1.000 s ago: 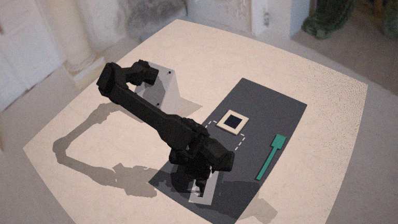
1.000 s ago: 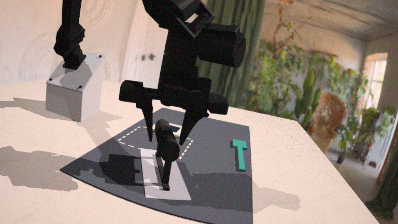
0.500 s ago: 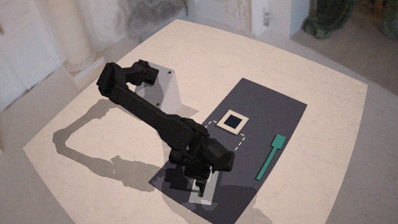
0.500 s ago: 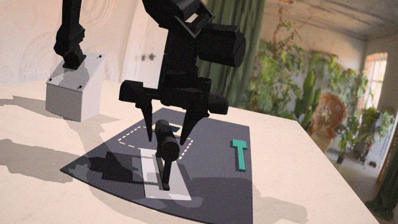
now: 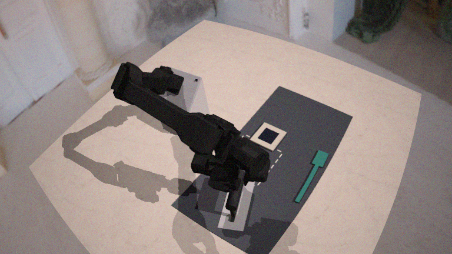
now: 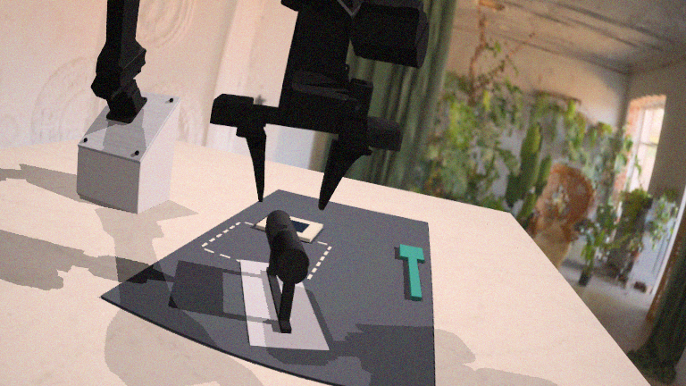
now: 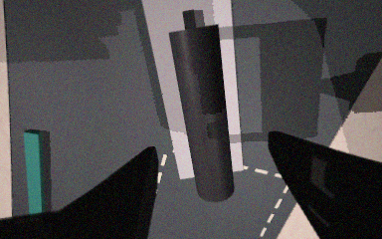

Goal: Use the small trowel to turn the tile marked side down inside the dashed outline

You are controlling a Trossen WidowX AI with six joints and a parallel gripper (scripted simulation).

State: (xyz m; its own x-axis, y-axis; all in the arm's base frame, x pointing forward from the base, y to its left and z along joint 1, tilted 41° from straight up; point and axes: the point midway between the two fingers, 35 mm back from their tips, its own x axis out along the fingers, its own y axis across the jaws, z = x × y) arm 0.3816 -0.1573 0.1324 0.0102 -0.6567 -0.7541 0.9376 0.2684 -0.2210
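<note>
Now: the small trowel 80 mm below my gripper tip, 20 mm to the right of it and 10 mm ahead of it. From my gripper tip the other things lie so: tile (260 mm to the left, 110 mm below, 50 mm behind); green t-shaped tool (210 mm to the left, 160 mm ahead, 110 mm below); dark mat (190 mm to the left, 130 mm below, 20 mm ahead).
</note>
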